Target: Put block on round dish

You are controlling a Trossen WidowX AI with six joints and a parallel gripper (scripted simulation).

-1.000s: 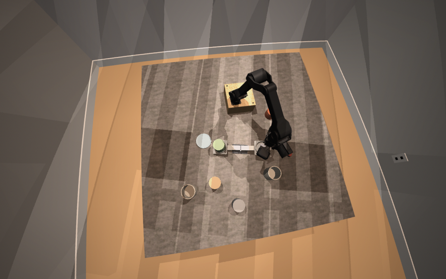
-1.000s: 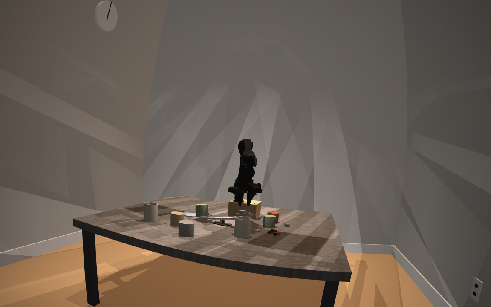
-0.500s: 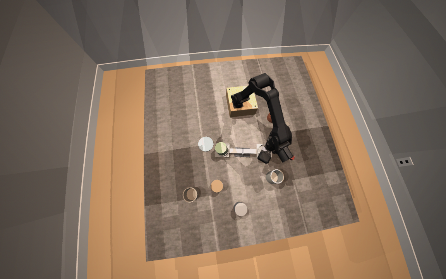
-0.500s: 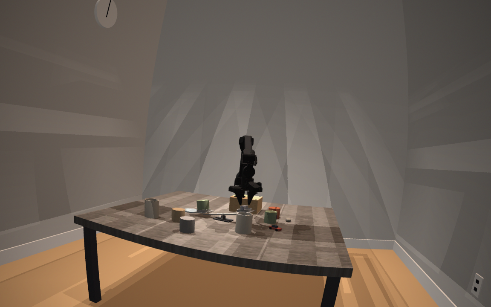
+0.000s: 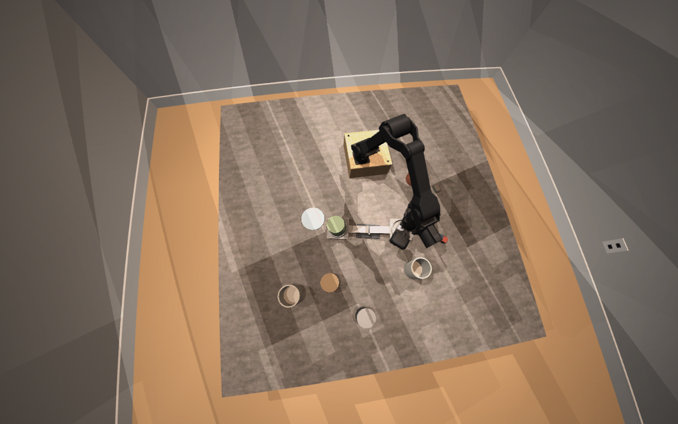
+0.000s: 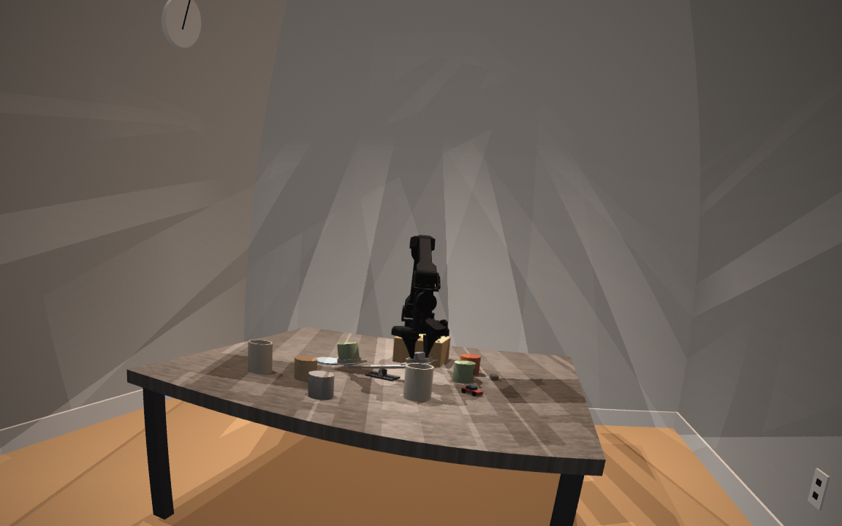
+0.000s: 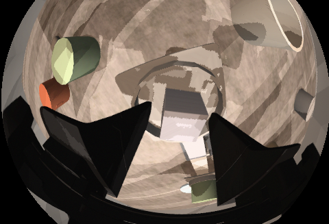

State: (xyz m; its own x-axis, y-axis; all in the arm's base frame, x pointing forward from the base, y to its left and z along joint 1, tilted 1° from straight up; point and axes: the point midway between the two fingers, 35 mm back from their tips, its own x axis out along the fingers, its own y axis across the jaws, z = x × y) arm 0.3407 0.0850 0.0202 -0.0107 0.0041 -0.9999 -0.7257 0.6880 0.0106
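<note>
The round dish is 14 cm behind my gripper tip, 34 cm to the right of it and 8 cm below it. The rest, counted from my gripper tip: grey block: right at my gripper tip; then red toy car: 6 cm ahead, 18 cm to the left, 7 cm below; then orange-red cylinder: 23 cm behind, 13 cm to the left, 5 cm below.
</note>
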